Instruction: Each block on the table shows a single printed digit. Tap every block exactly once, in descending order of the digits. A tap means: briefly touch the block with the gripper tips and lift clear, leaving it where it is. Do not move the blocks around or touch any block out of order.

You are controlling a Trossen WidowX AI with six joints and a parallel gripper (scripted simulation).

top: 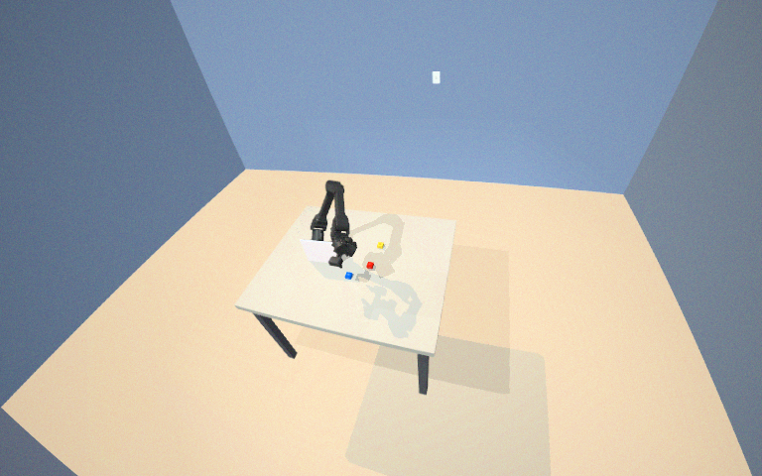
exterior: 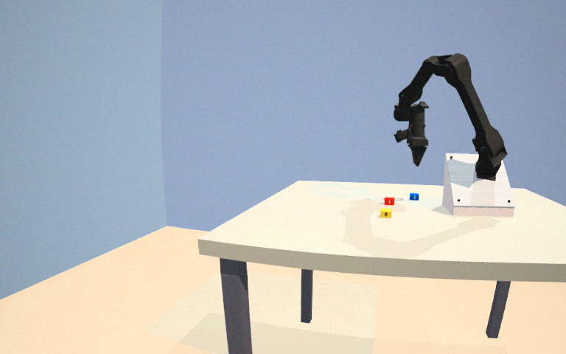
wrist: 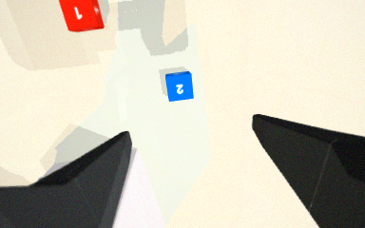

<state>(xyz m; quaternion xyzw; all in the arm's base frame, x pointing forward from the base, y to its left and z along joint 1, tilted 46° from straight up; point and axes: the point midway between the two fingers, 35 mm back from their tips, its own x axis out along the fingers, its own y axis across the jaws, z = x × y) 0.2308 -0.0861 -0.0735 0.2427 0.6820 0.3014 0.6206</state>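
Now: the yellow block 26 cm to the left of my gripper tip, 11 cm below it and 10 cm ahead of it. Also, from my gripper tip: red block 11 cm below, 10 cm to the left, 9 cm ahead; blue block 11 cm below.
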